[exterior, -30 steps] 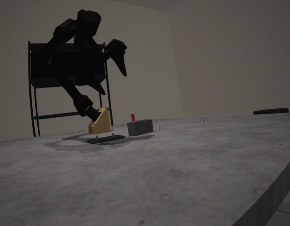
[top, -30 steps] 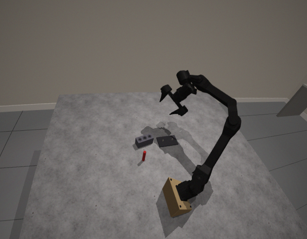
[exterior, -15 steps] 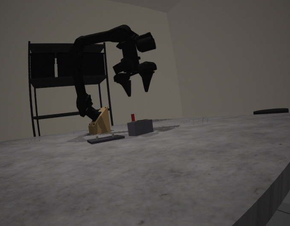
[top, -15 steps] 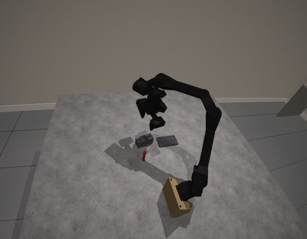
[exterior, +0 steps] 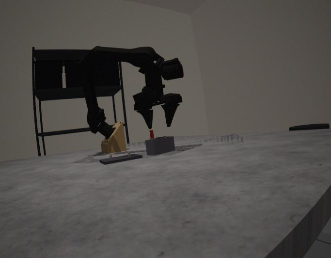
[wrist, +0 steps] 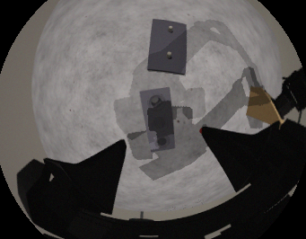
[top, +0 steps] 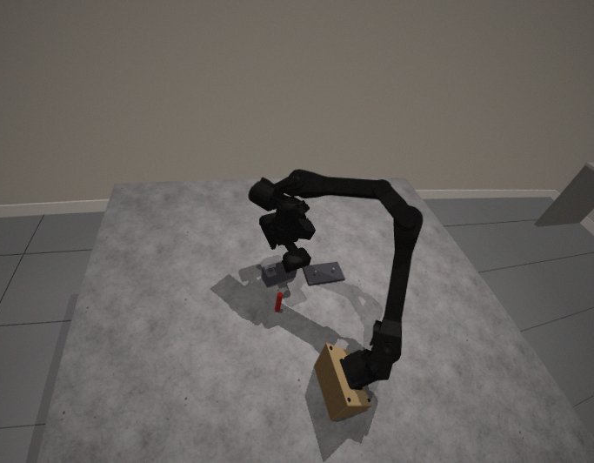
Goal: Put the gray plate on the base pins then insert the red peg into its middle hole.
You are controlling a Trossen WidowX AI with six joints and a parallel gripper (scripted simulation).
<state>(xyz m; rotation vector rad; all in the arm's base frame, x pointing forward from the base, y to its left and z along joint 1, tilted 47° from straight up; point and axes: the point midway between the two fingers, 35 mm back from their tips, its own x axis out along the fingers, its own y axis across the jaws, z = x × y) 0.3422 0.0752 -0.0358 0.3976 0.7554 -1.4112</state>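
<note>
Now: the gray plate 5 cm below my gripper tip. Round my gripper tip: dark base (1 cm behind, 15 cm to the right, 8 cm below); red peg (11 cm behind, 2 cm to the left, 4 cm below).
</note>
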